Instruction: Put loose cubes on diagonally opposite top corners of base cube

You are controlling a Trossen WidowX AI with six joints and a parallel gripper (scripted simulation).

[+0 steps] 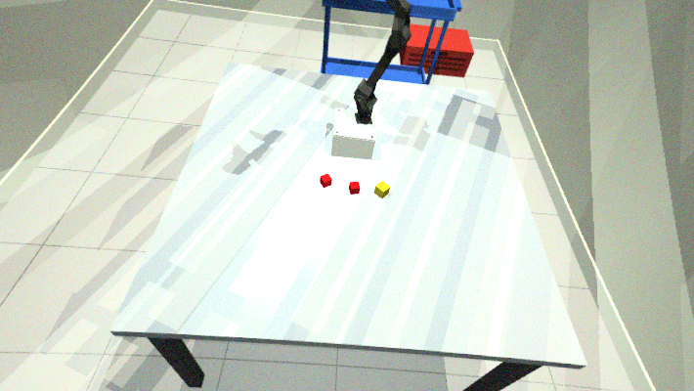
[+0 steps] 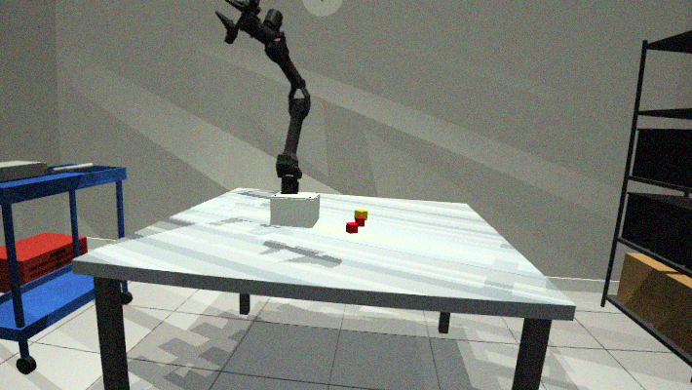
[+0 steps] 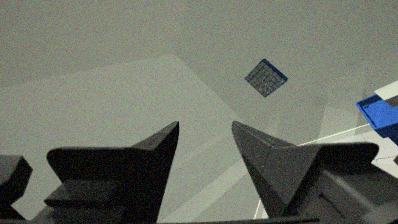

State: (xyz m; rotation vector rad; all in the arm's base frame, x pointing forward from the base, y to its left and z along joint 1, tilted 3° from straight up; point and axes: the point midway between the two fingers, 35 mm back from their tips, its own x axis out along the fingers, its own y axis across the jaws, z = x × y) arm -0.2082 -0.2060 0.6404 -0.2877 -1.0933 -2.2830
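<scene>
My gripper tip is 75 cm above the yellow cube, 55 cm short of it and 22 cm to the right of it.
</scene>
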